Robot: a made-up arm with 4 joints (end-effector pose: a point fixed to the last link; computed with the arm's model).
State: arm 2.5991 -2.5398 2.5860 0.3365
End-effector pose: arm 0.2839 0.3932 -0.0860 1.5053 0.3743 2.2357
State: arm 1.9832 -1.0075 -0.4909 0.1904
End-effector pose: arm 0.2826 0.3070 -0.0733 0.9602 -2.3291 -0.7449
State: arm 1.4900 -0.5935 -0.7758 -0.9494
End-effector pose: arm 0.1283 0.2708 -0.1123 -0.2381 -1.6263 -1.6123
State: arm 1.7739 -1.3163 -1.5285 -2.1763
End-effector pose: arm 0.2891 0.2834 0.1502 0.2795 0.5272 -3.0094
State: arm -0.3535 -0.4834 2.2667 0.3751
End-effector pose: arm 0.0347 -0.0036 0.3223 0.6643 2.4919 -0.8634
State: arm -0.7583 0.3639 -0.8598 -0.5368
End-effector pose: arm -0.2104 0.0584 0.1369 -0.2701 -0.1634 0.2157
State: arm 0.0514 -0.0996 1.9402 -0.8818
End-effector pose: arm 0.1243 0.1174 0.3297 -0.5026 1.7614 0.7603
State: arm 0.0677 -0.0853 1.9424 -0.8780
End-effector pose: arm 0.1250 0.1195 0.3316 -0.5177 1.7479 0.7610
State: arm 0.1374 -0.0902 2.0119 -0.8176
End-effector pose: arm 0.1253 0.1111 0.3308 -0.4687 1.7626 0.7084
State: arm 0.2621 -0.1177 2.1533 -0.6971
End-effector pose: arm 0.1240 0.0909 0.3263 -0.3474 1.8040 0.6033
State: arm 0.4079 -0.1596 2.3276 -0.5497
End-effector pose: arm 0.1197 0.0651 0.3182 -0.1878 1.8536 0.4835
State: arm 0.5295 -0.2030 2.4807 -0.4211
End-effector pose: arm 0.1142 0.0423 0.3081 -0.0416 1.8968 0.3894
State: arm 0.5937 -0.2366 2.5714 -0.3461
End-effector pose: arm 0.1099 0.0280 0.2992 0.0525 1.9272 0.3402
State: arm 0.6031 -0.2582 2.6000 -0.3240
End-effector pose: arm 0.1072 0.0216 0.2933 0.0955 1.9452 0.3274
